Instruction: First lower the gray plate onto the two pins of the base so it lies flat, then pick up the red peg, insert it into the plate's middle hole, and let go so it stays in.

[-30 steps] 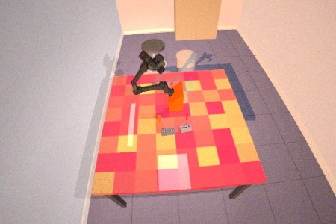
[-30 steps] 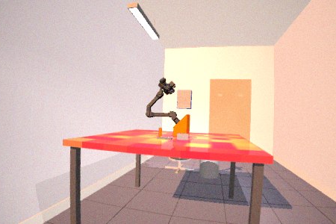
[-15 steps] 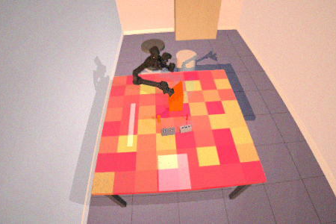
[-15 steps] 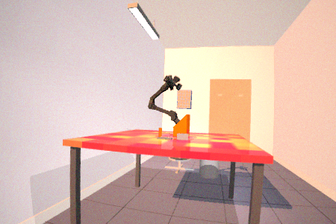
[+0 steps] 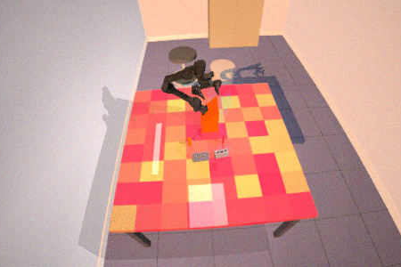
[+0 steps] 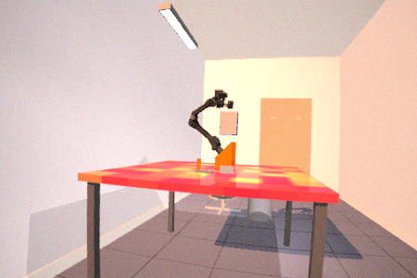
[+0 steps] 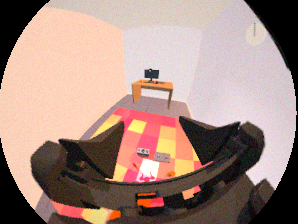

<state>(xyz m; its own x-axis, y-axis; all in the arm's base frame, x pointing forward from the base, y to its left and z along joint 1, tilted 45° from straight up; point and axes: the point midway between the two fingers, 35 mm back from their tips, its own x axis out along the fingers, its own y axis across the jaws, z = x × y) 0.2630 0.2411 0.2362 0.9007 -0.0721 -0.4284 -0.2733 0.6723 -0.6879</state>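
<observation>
My gripper tip is 10 cm short of the gray plate, 5 cm to the right of it and 44 cm above it. Round my gripper tip: orange piece 3 cm behind, 16 cm to the right, 44 cm below; gray base 9 cm ahead, 10 cm to the right, 47 cm below; red peg 1 cm behind, 9 cm to the left, 44 cm below.
</observation>
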